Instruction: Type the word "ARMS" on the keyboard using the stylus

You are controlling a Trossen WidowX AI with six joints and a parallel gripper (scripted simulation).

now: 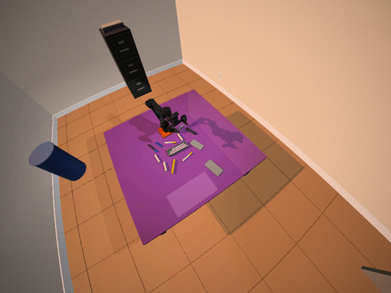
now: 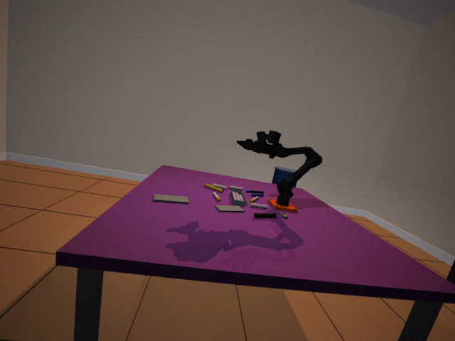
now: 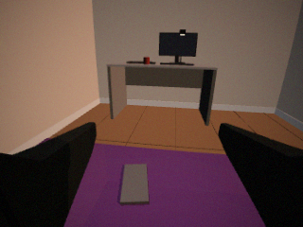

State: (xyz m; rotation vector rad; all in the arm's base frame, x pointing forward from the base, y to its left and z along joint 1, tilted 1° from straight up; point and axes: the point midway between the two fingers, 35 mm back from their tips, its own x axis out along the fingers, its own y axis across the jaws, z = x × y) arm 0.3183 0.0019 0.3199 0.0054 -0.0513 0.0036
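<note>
The blue stylus is 230 mm behind my gripper tip, 160 mm to the right of it and 330 mm below it. Round my gripper tip: black stick: 140 mm behind, 180 mm to the left, 330 mm below; then blue-capped pen: 250 mm behind, 240 mm to the right, 330 mm below.
</note>
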